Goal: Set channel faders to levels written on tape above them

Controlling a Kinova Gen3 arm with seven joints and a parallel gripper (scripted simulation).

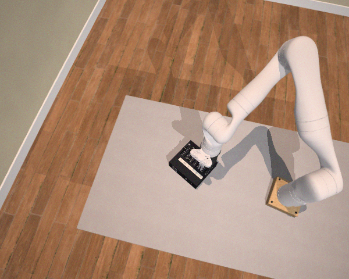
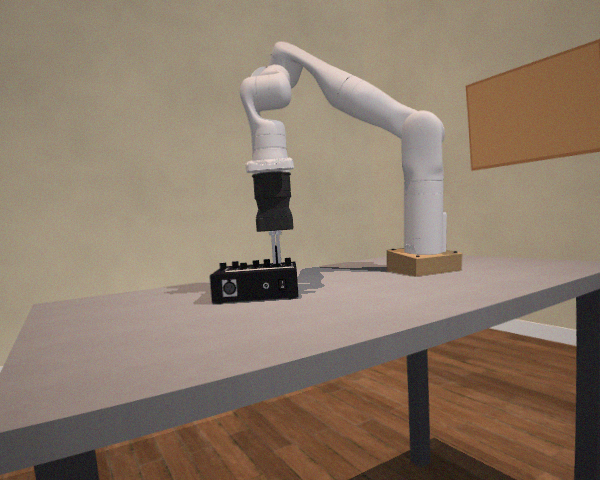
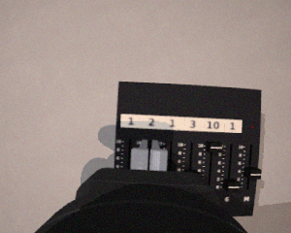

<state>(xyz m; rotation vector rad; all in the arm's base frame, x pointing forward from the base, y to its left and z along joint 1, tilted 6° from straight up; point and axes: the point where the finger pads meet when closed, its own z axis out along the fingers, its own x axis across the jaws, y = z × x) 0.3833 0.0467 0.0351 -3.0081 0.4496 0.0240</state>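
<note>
Now: hand 100 mm short of the master fader cap, 50 mm to the left of it and 10 mm above it.
</note>
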